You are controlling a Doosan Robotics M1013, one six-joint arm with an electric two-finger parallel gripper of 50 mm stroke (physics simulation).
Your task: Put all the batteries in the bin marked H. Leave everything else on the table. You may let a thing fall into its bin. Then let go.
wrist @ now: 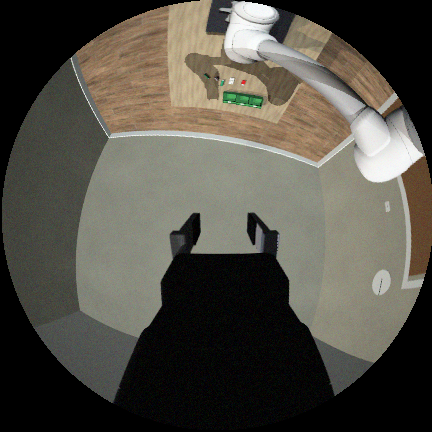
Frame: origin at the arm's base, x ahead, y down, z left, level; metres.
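Seen in the pictures: gripper, fingertip midpoint: (223, 222).
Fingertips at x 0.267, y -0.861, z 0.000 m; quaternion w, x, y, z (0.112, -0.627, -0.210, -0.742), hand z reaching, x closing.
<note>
Offsets run from my fingertips to a thing's top centre. "pt": to the spot under its first point. Level surfaces: height alone.
My gripper (223, 222) is open and empty, high and far from the table, with a wall behind its fingers. A green bin row {pt dx +0.402, dy +0.889, dz +0.142 m} (243, 99) with three compartments stands small near the top of the wrist view, on the wooden table. Several small things lie in a row beside it: a red one {dx +0.264, dy +0.889, dz +0.100 m} (243, 82), a white one {dx +0.269, dy +0.889, dz +0.029 m} (231, 80), a green one {dx +0.297, dy +0.882, dz -0.020 m} (222, 82), a dark one {dx +0.273, dy +0.885, dz -0.060 m} (216, 78) and a dark green one {dx +0.264, dy +0.886, dz -0.120 m} (207, 76). They are too small to tell which are batteries. The letters on the bins cannot be read.
The wooden table {dy +0.897 m} (187, 95) carries the white robot arm's base (243, 46) on a dark plate (216, 24), behind the small things. The arm (320, 75) curves down the right side. Arm shadows fall around the bins. A wall clock (381, 282) hangs at the right.
</note>
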